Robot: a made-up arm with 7 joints.
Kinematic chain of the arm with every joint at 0, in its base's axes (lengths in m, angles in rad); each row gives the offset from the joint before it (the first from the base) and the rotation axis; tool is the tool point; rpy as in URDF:
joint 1: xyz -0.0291 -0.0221 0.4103 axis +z
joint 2: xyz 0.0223 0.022 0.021 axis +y
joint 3: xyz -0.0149 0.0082 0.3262 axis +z
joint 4: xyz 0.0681 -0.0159 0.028 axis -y
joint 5: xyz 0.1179 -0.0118 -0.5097 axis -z
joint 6: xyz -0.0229 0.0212 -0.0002 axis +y
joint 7: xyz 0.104 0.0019 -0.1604 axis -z
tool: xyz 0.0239 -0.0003 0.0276 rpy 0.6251 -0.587 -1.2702
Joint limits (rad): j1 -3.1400..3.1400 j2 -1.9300..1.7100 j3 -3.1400..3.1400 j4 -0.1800..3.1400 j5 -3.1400..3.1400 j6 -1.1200..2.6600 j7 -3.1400..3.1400
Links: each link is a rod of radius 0.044 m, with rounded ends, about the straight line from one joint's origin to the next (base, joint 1, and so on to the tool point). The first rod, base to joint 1, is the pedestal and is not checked.
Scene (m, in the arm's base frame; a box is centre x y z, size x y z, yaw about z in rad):
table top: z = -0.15
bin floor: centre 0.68 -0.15 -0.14 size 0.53 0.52 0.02 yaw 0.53
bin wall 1: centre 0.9 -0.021 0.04 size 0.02 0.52 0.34 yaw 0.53
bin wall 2: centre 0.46 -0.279 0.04 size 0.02 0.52 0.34 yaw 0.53
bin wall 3: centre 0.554 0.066 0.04 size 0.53 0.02 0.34 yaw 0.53
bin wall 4: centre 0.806 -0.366 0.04 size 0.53 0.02 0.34 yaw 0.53
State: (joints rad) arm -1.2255 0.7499 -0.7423 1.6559 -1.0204 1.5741 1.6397
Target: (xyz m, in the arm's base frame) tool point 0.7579 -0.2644 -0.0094
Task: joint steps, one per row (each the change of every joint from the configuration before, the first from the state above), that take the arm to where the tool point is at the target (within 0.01 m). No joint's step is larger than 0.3 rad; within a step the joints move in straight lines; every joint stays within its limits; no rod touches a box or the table.
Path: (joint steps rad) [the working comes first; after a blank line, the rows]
Joints at the target: -0.2849 1.2637 0.1144 1.9031 -1.0390 1.1724 1.5635
Straight joint move there: touches bin wall 2, bin wall 4.

1: 0.2548 -0.0382 0.2008 -0.0049 0.0236 -0.0143 -0.0022
2: 0.2548 -0.0383 0.2007 -0.0049 0.0236 -0.0143 -0.0023
3: 0.2548 -0.0382 0.2008 -0.0049 0.0236 -0.0143 -0.0022
4: 0.2548 -0.0382 0.2008 -0.0049 0.0236 -0.0143 -0.0022
5: -0.0262 0.2222 0.0179 0.0890 -0.0377 -0.1148 -0.0224
6: -0.0262 0.2222 0.0179 0.0889 -0.0376 -0.1148 -0.0225
7: -0.0262 0.2223 0.0178 0.0889 -0.0377 -0.1149 -0.0224

